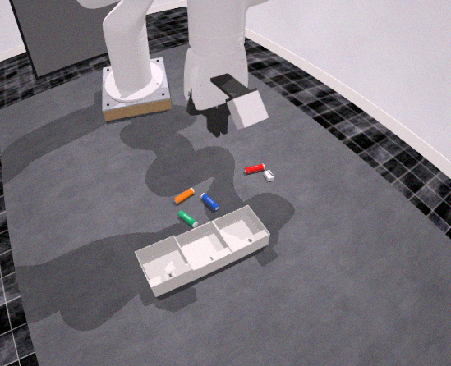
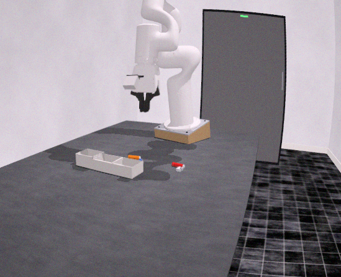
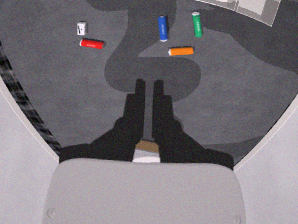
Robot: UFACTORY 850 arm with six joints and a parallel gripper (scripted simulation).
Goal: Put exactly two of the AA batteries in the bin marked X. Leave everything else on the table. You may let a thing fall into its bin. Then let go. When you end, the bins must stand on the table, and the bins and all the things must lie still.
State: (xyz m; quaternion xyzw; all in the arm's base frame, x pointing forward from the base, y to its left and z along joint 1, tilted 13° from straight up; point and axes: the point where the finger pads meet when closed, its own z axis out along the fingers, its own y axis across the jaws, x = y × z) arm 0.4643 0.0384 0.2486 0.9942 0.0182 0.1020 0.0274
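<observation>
My gripper is now 110 mm short of the white three-compartment tray, 90 mm to the left of it and 200 mm above it. Round my hand: blue battery: 20 mm to the right, 210 mm below; orange AA battery: 50 mm behind, 60 mm to the right, 210 mm below; green AA battery: 20 mm ahead, 80 mm to the right, 210 mm below.
</observation>
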